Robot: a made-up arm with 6 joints.
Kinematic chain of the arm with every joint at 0, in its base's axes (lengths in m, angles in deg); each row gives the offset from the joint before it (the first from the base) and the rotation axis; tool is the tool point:
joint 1: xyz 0 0 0.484 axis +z
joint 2: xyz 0 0 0 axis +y
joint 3: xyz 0 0 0.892 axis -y
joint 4: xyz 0 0 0 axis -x
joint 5: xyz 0.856 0 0 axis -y
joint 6: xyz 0 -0.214 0 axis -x
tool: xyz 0 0 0
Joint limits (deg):
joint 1: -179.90..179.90
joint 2: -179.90..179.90
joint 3: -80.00..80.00
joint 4: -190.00..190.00
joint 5: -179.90..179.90
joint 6: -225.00..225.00
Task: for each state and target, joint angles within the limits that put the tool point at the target. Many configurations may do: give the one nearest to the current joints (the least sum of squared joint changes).
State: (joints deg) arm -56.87 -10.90 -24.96 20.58 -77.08 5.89
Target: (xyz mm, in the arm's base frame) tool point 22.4 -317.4 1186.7
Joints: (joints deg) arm -47.22 -43.13 -44.91 21.47 -77.08 5.89
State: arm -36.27 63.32 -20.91 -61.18 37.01 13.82
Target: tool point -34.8 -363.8 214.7
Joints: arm -72.88 55.44 -51.00 -49.02 37.01 13.82
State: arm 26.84 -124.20 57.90 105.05 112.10 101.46
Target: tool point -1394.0 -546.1 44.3
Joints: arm 24.04 -134.54 19.95 108.88 112.10 101.46
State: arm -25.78 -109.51 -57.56 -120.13 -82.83 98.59
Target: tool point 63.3 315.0 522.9
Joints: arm -68.79 -157.36 -63.80 -143.94 -82.83 98.59
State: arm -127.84 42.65 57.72 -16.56 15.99 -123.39
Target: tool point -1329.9 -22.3 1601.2
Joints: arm -169.98 40.16 73.62 -11.80 15.99 -123.39
